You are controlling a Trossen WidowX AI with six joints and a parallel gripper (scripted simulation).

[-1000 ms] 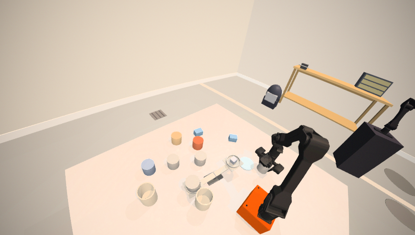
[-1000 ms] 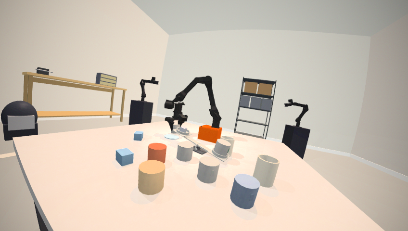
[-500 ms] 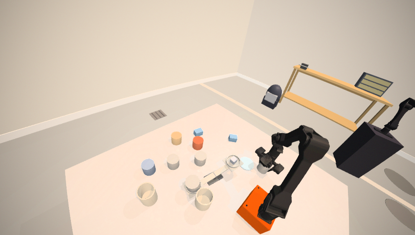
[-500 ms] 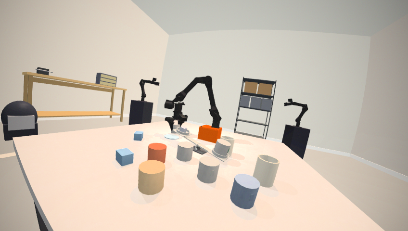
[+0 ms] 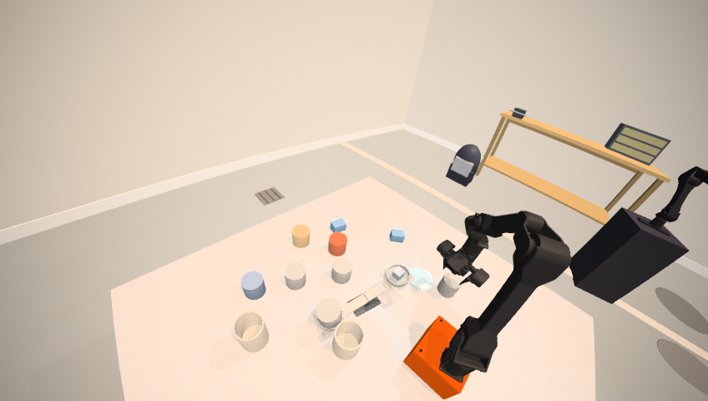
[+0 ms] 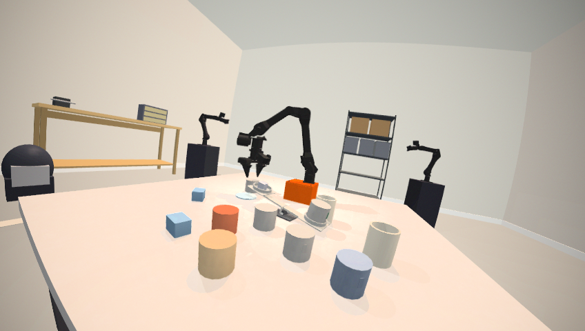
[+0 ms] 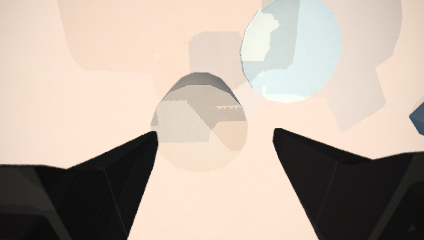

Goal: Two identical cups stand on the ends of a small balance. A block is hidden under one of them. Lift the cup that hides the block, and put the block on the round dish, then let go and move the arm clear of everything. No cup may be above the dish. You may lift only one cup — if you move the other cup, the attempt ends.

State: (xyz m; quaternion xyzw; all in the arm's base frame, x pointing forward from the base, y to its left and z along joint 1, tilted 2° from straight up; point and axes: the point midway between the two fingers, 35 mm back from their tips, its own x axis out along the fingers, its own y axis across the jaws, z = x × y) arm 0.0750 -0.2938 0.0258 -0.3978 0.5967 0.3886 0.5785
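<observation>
Right now the round white dish is 90 mm ahead of my gripper tip, 80 mm below it and 10 mm to the left of it. Round my gripper tip: tan cup 550 mm ahead, 160 mm to the left, 40 mm below; balance beam 230 mm to the left, 220 mm ahead, 40 mm below; red cup 420 mm ahead, 80 mm to the left, 40 mm below.
</observation>
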